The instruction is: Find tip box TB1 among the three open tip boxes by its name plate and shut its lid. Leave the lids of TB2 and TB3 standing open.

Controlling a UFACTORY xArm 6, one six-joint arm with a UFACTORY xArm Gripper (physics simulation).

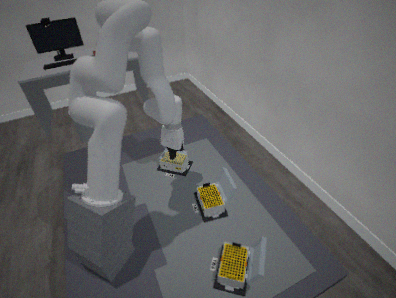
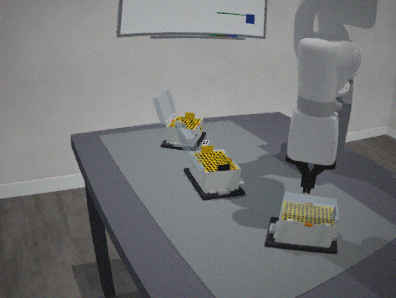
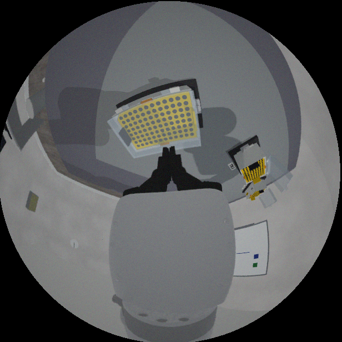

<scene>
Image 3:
my gripper: 170, 154
grey mat: 239, 99
tip box: 247, 153
tip box: 176, 86
</scene>
